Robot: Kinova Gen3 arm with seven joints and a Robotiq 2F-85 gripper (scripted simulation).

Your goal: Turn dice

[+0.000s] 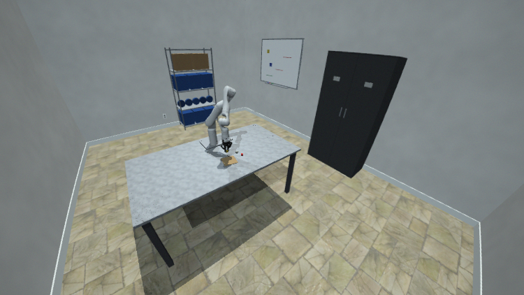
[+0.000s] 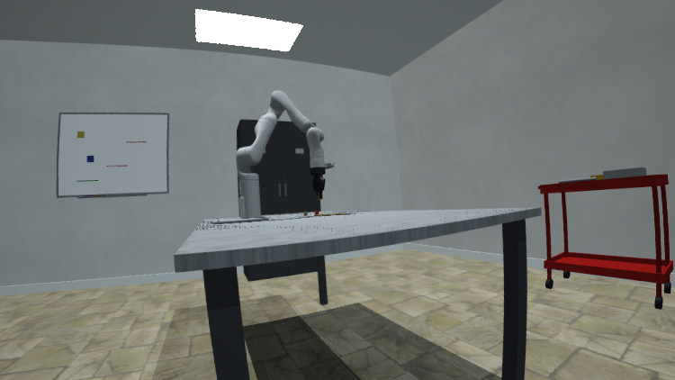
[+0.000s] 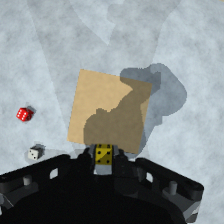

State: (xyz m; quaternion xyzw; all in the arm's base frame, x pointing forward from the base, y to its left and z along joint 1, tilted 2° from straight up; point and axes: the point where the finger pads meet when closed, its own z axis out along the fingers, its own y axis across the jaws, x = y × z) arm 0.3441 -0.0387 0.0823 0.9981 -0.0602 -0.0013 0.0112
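My gripper is now 10 cm above the tan mat, 5 cm short of it and 1 cm to the left of it. Also, from my hand: red die: 15 cm to the left, 9 cm below, 6 cm ahead; then yellow die: 1 cm below; then white die: 14 cm to the left, 9 cm below, 2 cm behind.
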